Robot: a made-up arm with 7 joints. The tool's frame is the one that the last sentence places. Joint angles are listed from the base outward.
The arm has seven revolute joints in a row. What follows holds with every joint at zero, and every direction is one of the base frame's.
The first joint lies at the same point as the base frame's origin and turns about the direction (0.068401, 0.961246, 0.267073), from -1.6 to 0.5 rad.
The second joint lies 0.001 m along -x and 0.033 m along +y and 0.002 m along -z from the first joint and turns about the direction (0.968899, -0.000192, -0.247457), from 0 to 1.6 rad.
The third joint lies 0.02 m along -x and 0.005 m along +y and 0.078 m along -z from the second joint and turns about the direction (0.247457, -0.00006, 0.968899), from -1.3 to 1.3 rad.
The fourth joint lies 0.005 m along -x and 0.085 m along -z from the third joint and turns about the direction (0.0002, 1, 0.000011), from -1.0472 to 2.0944 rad.
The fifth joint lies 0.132 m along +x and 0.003 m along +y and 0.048 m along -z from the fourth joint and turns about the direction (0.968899, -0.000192, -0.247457), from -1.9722 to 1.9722 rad.
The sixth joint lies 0.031 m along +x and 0.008 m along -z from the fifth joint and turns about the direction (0.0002, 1, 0.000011), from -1.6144 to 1.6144 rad.
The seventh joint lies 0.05 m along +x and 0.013 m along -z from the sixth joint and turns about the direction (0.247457, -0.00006, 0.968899), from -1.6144 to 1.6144 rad.
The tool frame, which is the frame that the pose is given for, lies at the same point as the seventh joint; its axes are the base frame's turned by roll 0, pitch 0.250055 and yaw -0.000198 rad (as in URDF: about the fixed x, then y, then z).
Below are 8 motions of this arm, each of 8 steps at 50 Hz.
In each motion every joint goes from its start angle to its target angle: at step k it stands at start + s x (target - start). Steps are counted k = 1, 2, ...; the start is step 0. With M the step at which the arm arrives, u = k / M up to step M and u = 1 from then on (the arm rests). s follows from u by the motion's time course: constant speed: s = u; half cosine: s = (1 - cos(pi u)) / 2; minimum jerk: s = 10 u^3 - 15 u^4 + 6 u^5.
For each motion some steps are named. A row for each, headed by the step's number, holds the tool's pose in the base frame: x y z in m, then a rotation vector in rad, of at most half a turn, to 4 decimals.
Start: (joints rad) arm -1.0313 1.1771 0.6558 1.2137 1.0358 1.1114 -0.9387
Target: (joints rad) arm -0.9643 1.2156 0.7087 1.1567 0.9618 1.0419 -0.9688
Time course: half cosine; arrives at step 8
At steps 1, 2, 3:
1: 0.1608 0.3646 -0.0219 -0.1316 1.3141 0.7528
2: 0.1594 0.3656 -0.0210 -0.1318 1.3028 0.7489
3: 0.1573 0.3672 -0.0194 -0.1316 1.2859 0.7431

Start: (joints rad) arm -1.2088 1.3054 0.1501 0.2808 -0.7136 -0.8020 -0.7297
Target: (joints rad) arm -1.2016 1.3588 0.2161 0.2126 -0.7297 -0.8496 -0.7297
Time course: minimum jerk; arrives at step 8
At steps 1, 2, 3, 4, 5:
1: 0.1888 0.1846 0.1959 1.0367 -1.4695 -0.4277
2: 0.1864 0.1843 0.1972 1.0444 -1.4803 -0.4264
3: 0.1816 0.1835 0.1996 1.0598 -1.5016 -0.4239
4: 0.1754 0.1823 0.2027 1.0802 -1.5292 -0.4208
5: 0.1691 0.1811 0.2056 1.1009 -1.5568 -0.4180

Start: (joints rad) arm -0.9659 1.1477 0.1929 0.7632 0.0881 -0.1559 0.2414
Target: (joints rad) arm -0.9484 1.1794 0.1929 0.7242 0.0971 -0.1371 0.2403
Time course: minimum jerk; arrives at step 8
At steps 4, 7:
4: 0.2693 0.2830 0.0529 0.9041 -0.3857 0.8164
7: 0.2670 0.2828 0.0573 0.9267 -0.3905 0.8198

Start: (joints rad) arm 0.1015 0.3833 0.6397 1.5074 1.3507 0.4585 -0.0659
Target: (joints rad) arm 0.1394 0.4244 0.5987 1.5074 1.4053 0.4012 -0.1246
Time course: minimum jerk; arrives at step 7
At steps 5, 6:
5: -0.1366 0.2168 -0.3122 0.9699 2.3722 -0.3101
6: -0.1376 0.2184 -0.3110 0.9732 2.3748 -0.3246

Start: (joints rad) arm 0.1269 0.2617 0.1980 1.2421 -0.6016 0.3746 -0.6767
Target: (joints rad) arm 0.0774 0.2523 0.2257 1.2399 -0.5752 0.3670 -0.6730
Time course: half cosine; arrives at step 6
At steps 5, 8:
5: -0.0657 0.1403 -0.3675 -0.9914 1.4082 0.2596
8: -0.0644 0.1402 -0.3678 -0.9905 1.4054 0.2573

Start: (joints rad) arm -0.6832 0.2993 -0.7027 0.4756 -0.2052 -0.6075 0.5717
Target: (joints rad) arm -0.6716 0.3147 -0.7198 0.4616 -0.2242 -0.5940 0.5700
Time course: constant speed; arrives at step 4
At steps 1, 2, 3, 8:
1: 0.2570 -0.0592 -0.1891 0.0615 -0.4060 -0.1943
2: 0.2563 -0.0588 -0.1899 0.0626 -0.3998 -0.1960
3: 0.2556 -0.0584 -0.1907 0.0636 -0.3935 -0.1976
8: 0.2548 -0.0581 -0.1915 0.0647 -0.3872 -0.1993

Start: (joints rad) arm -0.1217 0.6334 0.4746 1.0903 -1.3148 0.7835 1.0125
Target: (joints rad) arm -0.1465 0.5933 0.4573 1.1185 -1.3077 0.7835 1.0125
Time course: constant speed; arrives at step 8
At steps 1, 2, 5, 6, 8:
1: 0.0666 0.2547 -0.2945 -0.6545 1.6736 1.5892
2: 0.0668 0.2529 -0.2959 -0.6561 1.6805 1.5852
5: 0.0675 0.2475 -0.3001 -0.6605 1.7012 1.5727
6: 0.0677 0.2457 -0.3015 -0.6619 1.7081 1.5684
8: 0.0682 0.2420 -0.3041 -0.6645 1.7218 1.5598

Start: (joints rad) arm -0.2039 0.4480 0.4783 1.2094 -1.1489 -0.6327 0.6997
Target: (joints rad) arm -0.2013 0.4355 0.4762 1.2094 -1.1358 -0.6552 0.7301
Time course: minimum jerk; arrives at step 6
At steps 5, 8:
5: 0.0625 0.2484 -0.3056 -0.4019 0.2626 2.0489
8: 0.0625 0.2482 -0.3057 -0.4013 0.2625 2.0499

